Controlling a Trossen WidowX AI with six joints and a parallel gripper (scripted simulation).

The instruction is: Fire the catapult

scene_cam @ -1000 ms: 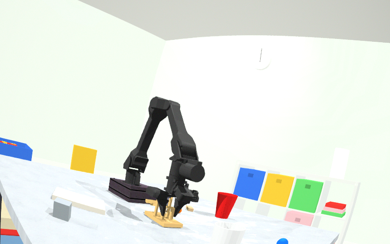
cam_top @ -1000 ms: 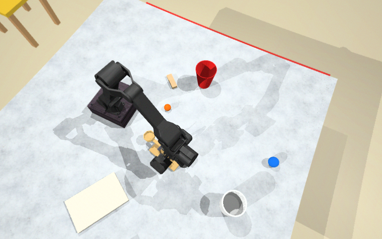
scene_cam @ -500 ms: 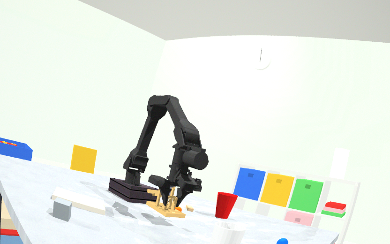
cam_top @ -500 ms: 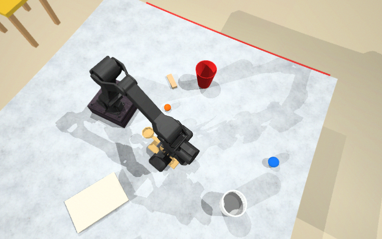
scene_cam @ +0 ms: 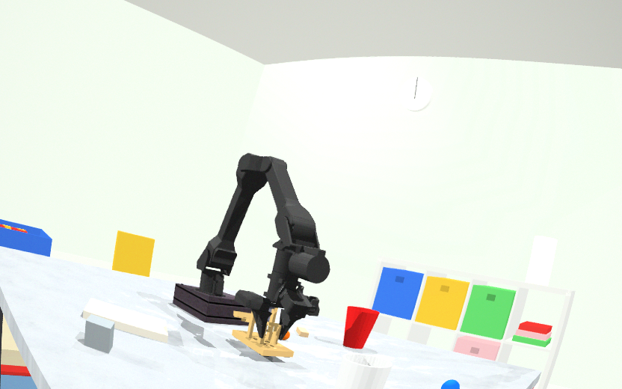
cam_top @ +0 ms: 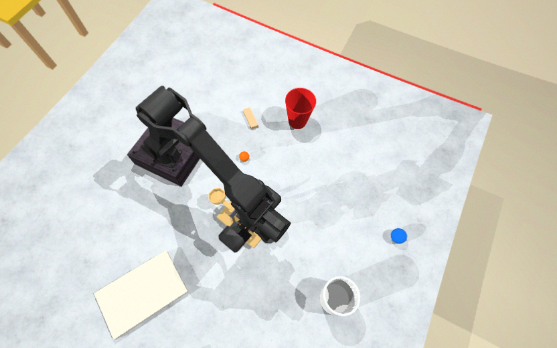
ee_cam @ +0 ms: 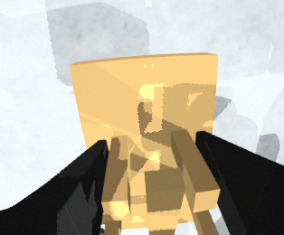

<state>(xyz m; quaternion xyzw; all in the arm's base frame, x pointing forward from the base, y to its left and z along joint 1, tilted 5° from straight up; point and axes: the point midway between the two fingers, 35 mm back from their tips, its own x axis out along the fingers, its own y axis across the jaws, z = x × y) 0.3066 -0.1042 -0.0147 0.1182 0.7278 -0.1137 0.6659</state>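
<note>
The orange ball lies 110 mm behind my gripper tip, 210 mm to the left of it and 30 mm below it. Also, from my gripper tip: cream flat slab (210 mm behind, 260 mm to the right, 40 mm below); tan wooden catapult (60 mm behind, 40 mm to the left, 20 mm above); white mug (280 mm ahead, 100 mm to the right, 20 mm below).
</note>
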